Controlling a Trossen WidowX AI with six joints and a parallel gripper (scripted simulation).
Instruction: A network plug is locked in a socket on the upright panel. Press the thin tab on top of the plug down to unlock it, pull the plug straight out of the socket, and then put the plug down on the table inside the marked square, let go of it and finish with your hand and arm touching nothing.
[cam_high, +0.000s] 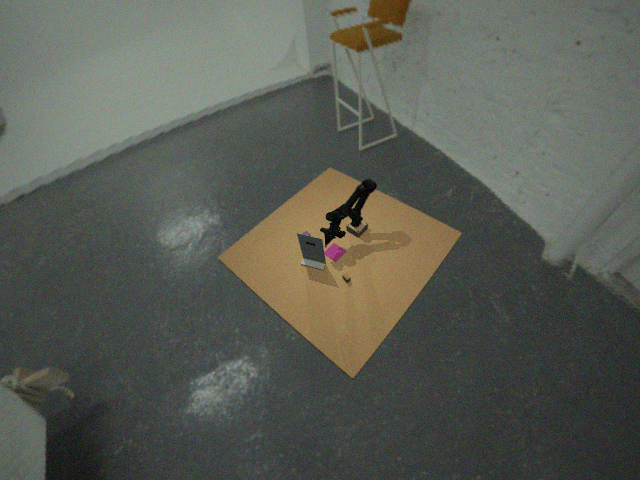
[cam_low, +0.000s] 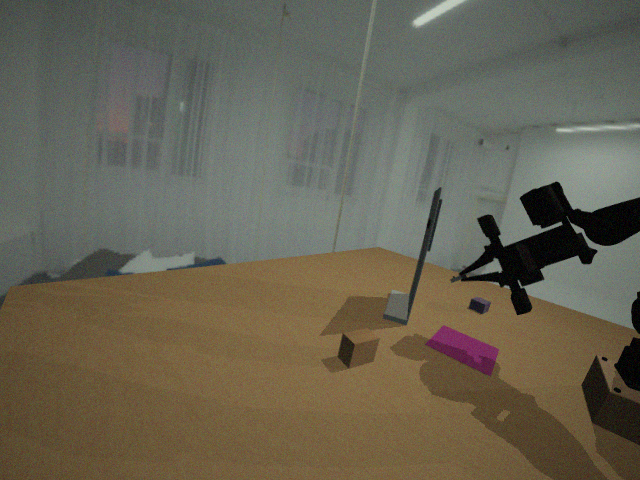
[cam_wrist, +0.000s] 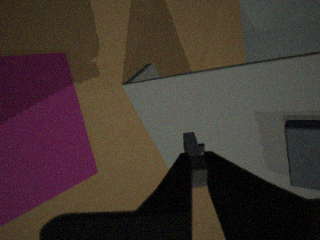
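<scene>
The magenta marked square lies 13 cm below my gripper tip, 5 cm behind it and 3 cm to the left of it. The rest, counted from my gripper tip: grey network plug (1 cm ahead); grey upright panel (10 cm ahead, 4 cm to the right, 1 cm above); brown cube (22 cm to the left, 10 cm below, 9 cm ahead).
</scene>
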